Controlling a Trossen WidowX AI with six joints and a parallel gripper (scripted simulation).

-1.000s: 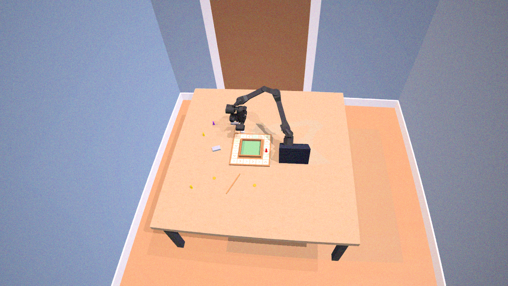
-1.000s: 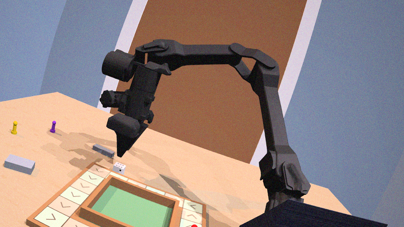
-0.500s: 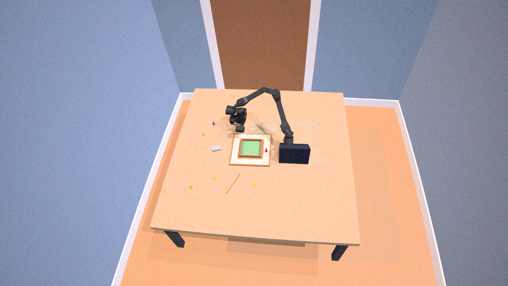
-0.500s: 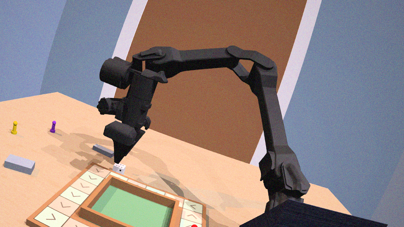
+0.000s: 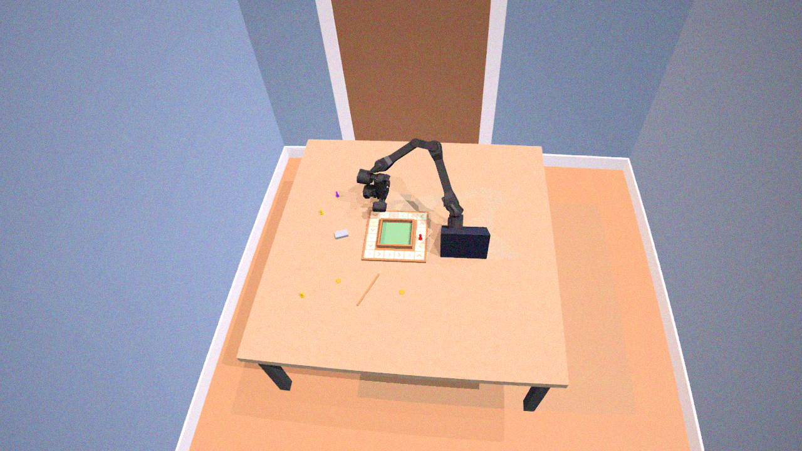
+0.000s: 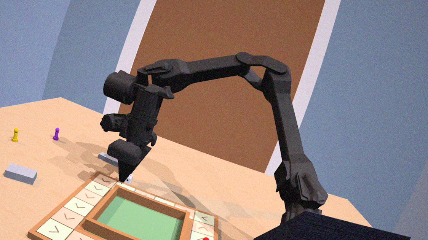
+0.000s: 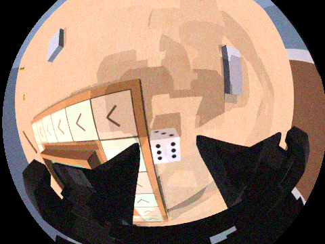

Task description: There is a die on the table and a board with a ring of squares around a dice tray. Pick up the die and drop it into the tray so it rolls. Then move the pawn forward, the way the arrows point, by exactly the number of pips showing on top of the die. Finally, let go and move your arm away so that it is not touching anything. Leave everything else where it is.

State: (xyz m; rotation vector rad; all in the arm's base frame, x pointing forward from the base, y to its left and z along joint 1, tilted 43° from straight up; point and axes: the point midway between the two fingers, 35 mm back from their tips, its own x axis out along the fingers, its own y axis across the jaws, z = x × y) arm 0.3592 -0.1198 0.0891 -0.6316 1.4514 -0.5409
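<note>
My gripper tip is now right at the white die. Also, from my gripper tip: red pawn 200 mm behind, 170 mm to the left, 10 mm above; purple pawn 240 mm ahead, 60 mm to the right; dice tray 160 mm to the left, 90 mm behind, 10 mm below.
</note>
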